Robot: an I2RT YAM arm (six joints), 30 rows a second.
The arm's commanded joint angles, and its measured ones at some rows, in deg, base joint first. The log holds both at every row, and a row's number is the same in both.
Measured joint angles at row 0:
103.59 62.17 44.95 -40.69 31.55 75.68
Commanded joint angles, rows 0 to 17:
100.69 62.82 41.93 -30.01 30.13 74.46
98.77 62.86 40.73 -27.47 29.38 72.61
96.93 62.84 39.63 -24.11 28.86 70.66
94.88 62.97 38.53 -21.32 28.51 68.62
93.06 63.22 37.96 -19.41 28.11 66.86
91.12 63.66 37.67 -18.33 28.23 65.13
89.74 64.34 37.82 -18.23 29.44 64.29
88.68 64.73 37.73 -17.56 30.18 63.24
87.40 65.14 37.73 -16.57 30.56 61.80
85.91 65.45 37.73 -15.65 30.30 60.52
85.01 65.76 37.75 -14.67 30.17 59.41
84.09 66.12 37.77 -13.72 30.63 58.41
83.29 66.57 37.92 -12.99 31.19 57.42
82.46 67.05 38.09 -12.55 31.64 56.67
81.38 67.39 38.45 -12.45 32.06 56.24
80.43 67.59 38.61 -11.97 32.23 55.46
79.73 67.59 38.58 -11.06 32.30 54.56
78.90 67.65 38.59 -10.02 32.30 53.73
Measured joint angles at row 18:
80.18 67.51 38.15 -14.20 29.98 57.78
